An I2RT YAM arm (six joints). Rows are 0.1 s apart.
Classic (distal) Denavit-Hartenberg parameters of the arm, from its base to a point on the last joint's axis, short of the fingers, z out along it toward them. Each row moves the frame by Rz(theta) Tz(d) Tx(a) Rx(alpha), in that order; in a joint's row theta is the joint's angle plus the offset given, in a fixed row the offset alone. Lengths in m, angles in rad.
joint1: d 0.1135; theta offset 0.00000; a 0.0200; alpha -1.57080
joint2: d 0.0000; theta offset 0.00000; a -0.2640; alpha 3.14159
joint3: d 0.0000; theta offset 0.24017; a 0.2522; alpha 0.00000
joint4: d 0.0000; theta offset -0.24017; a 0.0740; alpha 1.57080
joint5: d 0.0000; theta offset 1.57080; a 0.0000; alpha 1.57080
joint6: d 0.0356; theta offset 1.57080; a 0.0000; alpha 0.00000
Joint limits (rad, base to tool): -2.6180..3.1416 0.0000..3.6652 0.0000..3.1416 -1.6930..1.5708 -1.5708..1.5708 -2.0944..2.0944
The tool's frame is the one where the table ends.
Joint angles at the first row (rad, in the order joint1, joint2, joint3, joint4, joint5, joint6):
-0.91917, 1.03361, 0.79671, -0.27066, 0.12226, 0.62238
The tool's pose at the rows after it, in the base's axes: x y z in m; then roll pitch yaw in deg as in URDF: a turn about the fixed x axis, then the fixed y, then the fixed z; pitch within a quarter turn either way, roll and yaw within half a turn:
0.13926 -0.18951 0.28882 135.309 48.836 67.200
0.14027 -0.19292 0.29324 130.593 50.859 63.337
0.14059 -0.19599 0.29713 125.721 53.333 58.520
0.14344 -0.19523 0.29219 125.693 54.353 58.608
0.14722 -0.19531 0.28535 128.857 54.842 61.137
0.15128 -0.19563 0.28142 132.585 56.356 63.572
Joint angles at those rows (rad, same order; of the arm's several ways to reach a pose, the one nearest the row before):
-0.91993, 1.04045, 0.79669, -0.24663, 0.11350, 0.61169
-0.92488, 1.04164, 0.78984, -0.17450, 0.11578, 0.60597
-0.92869, 1.04164, 0.77841, -0.09631, 0.13485, 0.59416
-0.91495, 1.04619, 0.75743, -0.06239, 0.15166, 0.58271
-0.89972, 1.06262, 0.74789, -0.06083, 0.17376, 0.56972
-0.88179, 1.08014, 0.74789, -0.06163, 0.21532, 0.54418

